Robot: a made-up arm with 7 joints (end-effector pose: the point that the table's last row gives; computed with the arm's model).
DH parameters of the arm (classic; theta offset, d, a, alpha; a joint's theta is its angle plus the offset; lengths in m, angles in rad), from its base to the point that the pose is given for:
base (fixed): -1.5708 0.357 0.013 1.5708
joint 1: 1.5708 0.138 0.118 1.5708
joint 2: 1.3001 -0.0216 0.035 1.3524
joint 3: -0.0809 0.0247 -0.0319 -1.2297
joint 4: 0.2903 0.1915 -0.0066 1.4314
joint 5: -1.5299 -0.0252 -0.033 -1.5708
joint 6: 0 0.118 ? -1.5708
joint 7: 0 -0.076 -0.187 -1.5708
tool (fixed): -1.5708 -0.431 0 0
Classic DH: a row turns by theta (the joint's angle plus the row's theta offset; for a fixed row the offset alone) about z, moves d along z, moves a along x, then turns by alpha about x.
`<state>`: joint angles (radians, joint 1 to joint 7).
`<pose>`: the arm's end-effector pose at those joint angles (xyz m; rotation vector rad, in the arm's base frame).
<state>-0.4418 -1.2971 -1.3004 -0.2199 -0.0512 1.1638 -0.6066</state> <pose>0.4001 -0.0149 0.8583 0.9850 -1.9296 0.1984</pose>
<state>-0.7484 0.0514 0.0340 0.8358 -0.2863 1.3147 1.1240</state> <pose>-0.2167 0.2343 0.1185 1.2092 0.4779 -1.4797</pose>
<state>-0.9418 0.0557 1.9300 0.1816 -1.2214 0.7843 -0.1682</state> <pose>-0.2537 -0.3466 0.0611 0.2438 0.7800 0.9560</pose>
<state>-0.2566 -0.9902 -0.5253 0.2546 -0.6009 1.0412 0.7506</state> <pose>-0.4123 0.2399 0.7023 -0.7754 1.5605 -2.1085</pose>
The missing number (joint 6, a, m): -0.034
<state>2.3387 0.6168 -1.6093 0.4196 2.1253 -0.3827 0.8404</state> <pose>-0.8878 0.3091 0.3043 -1.5955 0.3774 -1.9283</pose>
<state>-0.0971 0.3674 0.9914 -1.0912 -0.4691 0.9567 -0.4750</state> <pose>-0.2208 -0.2581 1.0587 -1.7361 1.6922 -0.3014</pose>
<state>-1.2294 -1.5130 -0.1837 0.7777 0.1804 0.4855 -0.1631</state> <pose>-0.2374 -0.7759 0.1027 -0.2063 1.6657 1.3033</pose>
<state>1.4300 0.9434 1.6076 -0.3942 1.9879 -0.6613 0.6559</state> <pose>0.1819 0.7696 0.2273 1.7575 -0.7662 0.0905</pose>
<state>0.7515 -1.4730 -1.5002 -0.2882 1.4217 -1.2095 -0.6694</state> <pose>-0.3163 0.4179 1.0762 1.4807 1.9447 -0.4873</pose>
